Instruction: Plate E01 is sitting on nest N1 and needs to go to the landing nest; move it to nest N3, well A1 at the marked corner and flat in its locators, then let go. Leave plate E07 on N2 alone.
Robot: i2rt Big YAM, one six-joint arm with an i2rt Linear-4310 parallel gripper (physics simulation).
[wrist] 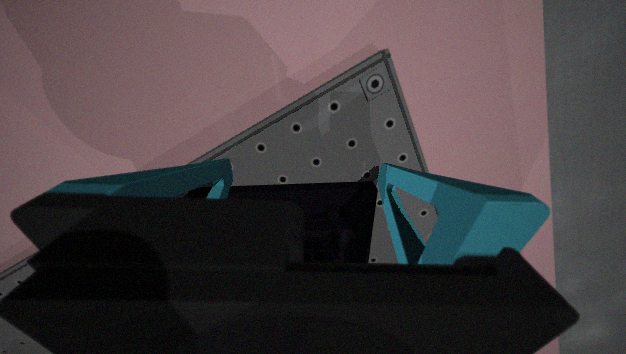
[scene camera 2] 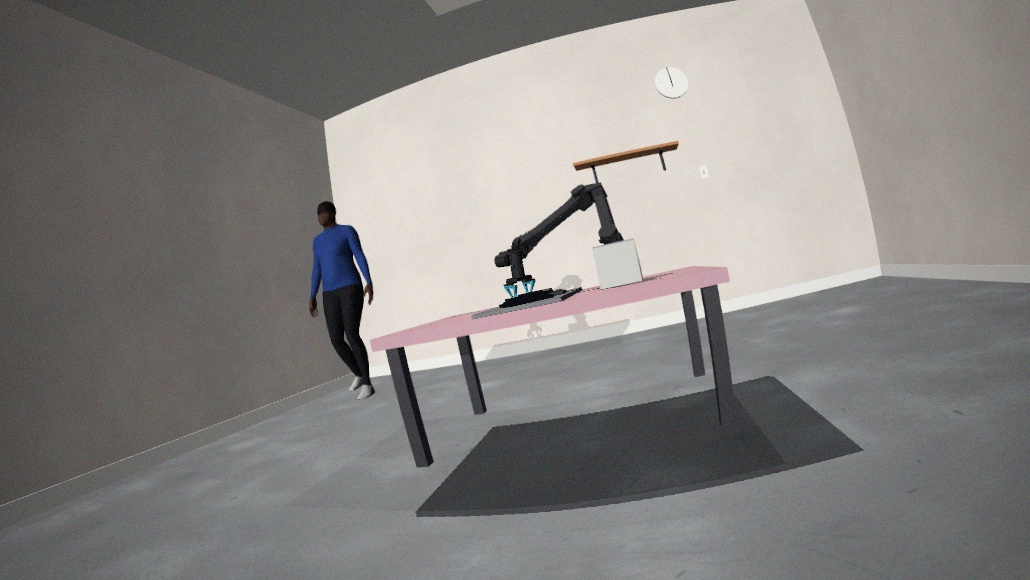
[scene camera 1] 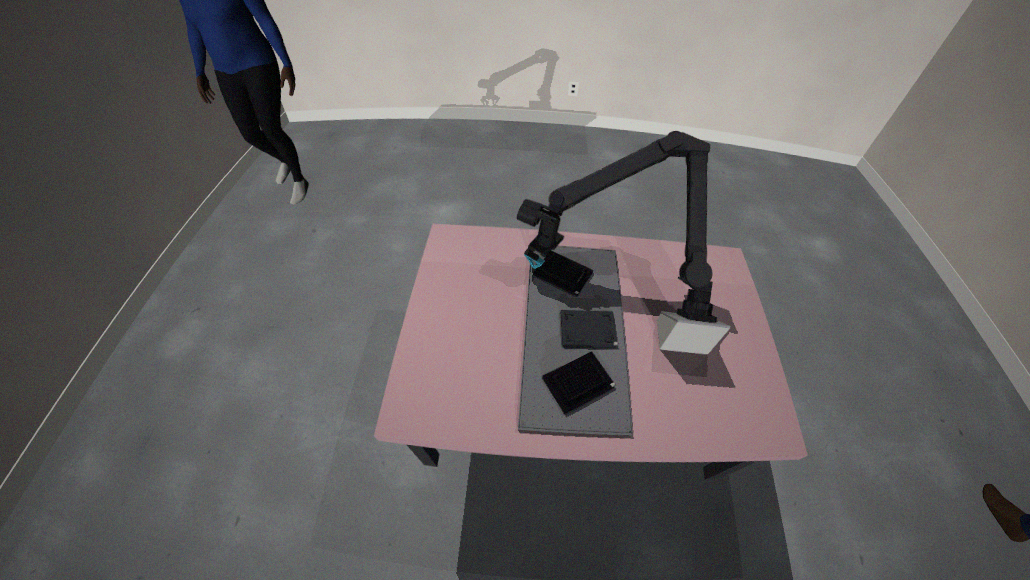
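Observation:
Two black plates lie on a grey perforated board, and their labels are not readable. The far plate (scene camera 1: 566,273) (wrist: 340,225) sits turned at an angle on its nest. The near plate (scene camera 1: 578,382) sits turned on another nest, with a small white mark at its right corner. Between them a dark grey nest (scene camera 1: 588,328) bears no plate, with a pale mark at its near right corner. My gripper (scene camera 1: 535,260) (scene camera 2: 520,293) (wrist: 306,170) is open, pointing down at the left end of the far plate. In the wrist view that plate's end shows between the teal fingers; its contact with them is hidden.
The grey board (scene camera 1: 536,414) (wrist: 350,125) lies on the pink table (scene camera 1: 446,345) (scene camera 2: 648,288). The arm's white base block (scene camera 1: 694,336) (scene camera 2: 617,264) stands right of it. A person in blue (scene camera 1: 237,43) (scene camera 2: 337,259) stands beyond the table on the left.

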